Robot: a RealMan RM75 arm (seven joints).
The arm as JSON. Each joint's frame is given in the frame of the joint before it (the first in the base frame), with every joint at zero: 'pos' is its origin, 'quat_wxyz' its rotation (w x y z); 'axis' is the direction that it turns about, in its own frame. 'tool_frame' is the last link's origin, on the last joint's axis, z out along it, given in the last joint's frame.
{
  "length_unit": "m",
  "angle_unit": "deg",
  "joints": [
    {
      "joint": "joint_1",
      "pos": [
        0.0,
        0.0,
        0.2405
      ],
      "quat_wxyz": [
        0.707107,
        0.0,
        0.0,
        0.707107
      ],
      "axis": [
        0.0,
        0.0,
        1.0
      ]
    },
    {
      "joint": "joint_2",
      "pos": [
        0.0,
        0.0,
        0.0
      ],
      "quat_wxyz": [
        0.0,
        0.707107,
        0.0,
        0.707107
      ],
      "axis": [
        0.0,
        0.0,
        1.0
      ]
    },
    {
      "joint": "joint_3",
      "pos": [
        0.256,
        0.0,
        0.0
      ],
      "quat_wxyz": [
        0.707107,
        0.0,
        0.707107,
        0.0
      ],
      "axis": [
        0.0,
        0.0,
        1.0
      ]
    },
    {
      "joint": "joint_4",
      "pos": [
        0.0,
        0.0,
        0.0
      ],
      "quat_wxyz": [
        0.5,
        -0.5,
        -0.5,
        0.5
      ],
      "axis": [
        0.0,
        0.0,
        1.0
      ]
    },
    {
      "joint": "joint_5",
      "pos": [
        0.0,
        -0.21,
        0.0
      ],
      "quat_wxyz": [
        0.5,
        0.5,
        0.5,
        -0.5
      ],
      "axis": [
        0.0,
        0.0,
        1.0
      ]
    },
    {
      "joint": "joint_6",
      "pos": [
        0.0,
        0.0,
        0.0
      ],
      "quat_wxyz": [
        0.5,
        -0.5,
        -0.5,
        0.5
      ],
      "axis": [
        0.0,
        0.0,
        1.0
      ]
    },
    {
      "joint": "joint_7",
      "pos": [
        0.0,
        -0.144,
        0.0
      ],
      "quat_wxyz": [
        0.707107,
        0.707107,
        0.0,
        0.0
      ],
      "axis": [
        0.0,
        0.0,
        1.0
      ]
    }
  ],
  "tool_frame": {
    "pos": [
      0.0,
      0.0,
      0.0
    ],
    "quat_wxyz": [
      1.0,
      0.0,
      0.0,
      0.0
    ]
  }
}
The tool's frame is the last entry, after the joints.
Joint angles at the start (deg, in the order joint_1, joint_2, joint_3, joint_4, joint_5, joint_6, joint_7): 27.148, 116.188, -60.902, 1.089, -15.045, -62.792, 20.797
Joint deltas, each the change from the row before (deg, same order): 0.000, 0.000, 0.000, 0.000, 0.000, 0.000, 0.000; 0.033, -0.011, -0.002, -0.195, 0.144, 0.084, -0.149; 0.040, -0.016, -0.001, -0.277, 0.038, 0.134, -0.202; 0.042, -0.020, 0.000, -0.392, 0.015, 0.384, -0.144; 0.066, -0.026, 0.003, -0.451, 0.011, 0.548, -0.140; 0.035, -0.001, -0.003, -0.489, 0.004, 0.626, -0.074; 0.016, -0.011, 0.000, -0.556, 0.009, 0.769, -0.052; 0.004, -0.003, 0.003, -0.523, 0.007, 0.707, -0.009; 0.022, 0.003, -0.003, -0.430, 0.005, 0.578, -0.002; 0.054, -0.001, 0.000, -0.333, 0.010, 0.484, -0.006
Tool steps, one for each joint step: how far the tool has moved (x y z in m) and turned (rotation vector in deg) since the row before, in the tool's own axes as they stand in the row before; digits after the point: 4 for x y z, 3 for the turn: 0.0000, 0.0000, 0.0000, 0.000, 0.000, 0.000; -0.0009, -0.0002, 0.0008, 0.081, -0.176, -0.139; -0.0011, -0.0001, 0.0011, -0.011, -0.180, -0.262; -0.0010, -0.0002, 0.0015, 0.033, -0.051, -0.244; -0.0010, -0.0003, 0.0019, 0.060, 0.029, -0.258; -0.0008, -0.0003, 0.0017, 0.084, 0.100, -0.185; -0.0007, -0.0006, 0.0018, 0.144, 0.176, -0.181; -0.0007, -0.0005, 0.0016, 0.138, 0.159, -0.122; -0.0006, -0.0003, 0.0014, 0.092, 0.119, -0.093; -0.0006, -0.0001, 0.0013, 0.065, 0.098, -0.075
